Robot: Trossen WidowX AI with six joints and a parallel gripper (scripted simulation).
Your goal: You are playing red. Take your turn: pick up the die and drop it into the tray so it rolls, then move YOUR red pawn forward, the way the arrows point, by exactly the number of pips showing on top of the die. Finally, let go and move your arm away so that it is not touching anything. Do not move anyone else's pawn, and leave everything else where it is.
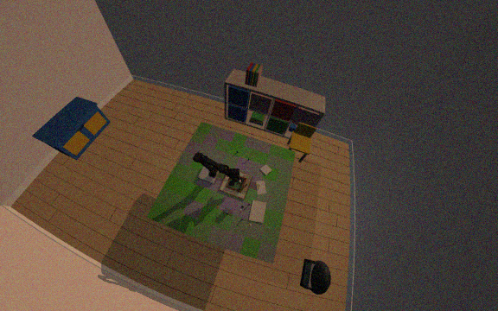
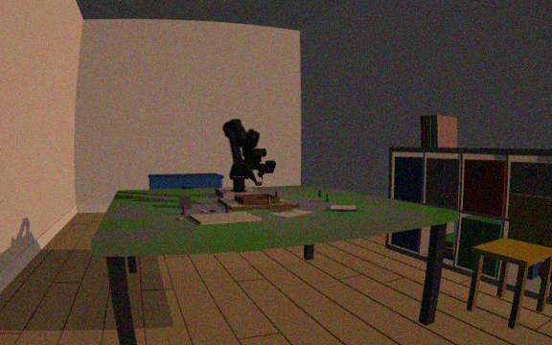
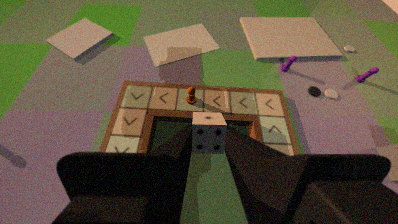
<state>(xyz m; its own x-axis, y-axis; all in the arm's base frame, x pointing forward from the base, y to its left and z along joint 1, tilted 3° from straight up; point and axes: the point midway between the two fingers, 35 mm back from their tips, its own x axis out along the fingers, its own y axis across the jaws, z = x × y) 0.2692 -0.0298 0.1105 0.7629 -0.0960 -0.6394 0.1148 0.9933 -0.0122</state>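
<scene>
My gripper tip is 3 cm past the green tray and 9 cm above it. The rest, counted from my gripper tip: white die: right at my gripper tip.
</scene>
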